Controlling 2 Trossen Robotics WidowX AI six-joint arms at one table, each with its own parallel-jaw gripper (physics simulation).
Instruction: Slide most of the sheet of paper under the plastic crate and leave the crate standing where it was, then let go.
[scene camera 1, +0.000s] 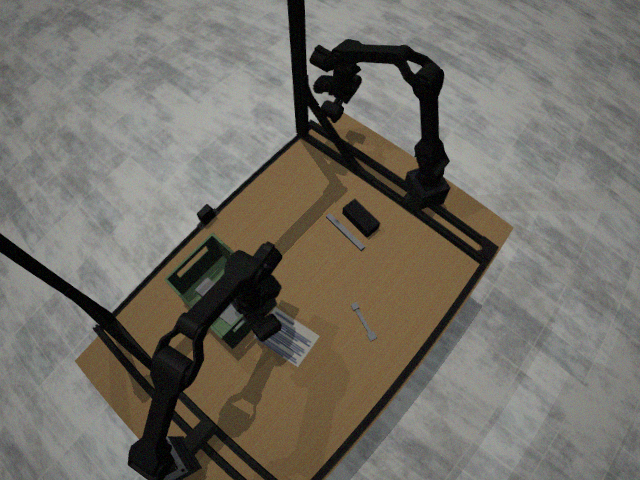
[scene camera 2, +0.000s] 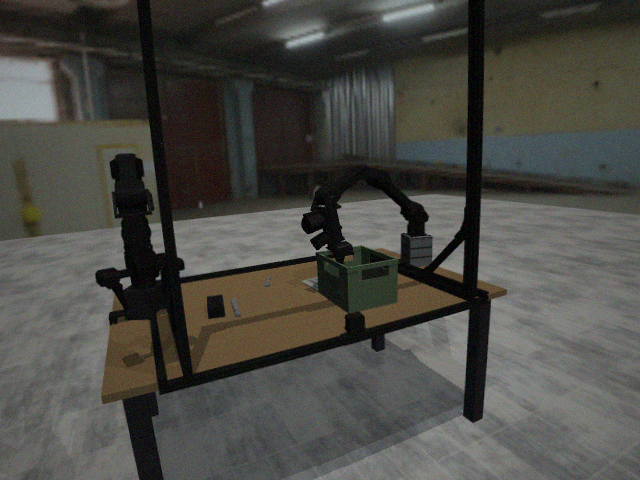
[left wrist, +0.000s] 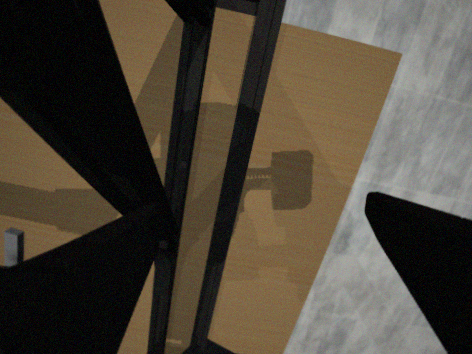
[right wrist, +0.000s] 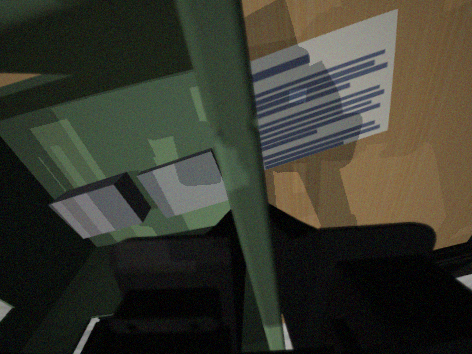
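Note:
A green plastic crate (scene camera 1: 190, 272) (scene camera 2: 366, 287) (right wrist: 164, 112) stands on the wooden table near its left edge, with two grey blocks (right wrist: 189, 186) (right wrist: 101, 207) inside. A white sheet of paper (scene camera 1: 295, 341) (scene camera 2: 310, 282) (right wrist: 350, 81) with blue lines lies flat beside the crate, one edge at or under the crate's wall. My right gripper (scene camera 1: 263, 326) (scene camera 2: 341, 251) (right wrist: 249, 206) is shut on the crate's wall next to the paper. My left gripper (scene camera 1: 332, 110) (left wrist: 263, 207) is open and empty, high above the table's far corner.
A black box (scene camera 1: 361, 217) (scene camera 2: 215, 306) and a grey bar (scene camera 1: 345, 231) (scene camera 2: 235, 307) lie toward the far side of the table. A small grey tool (scene camera 1: 364, 322) (scene camera 2: 268, 281) lies mid-table. A black frame post (scene camera 1: 296, 67) stands at the far corner.

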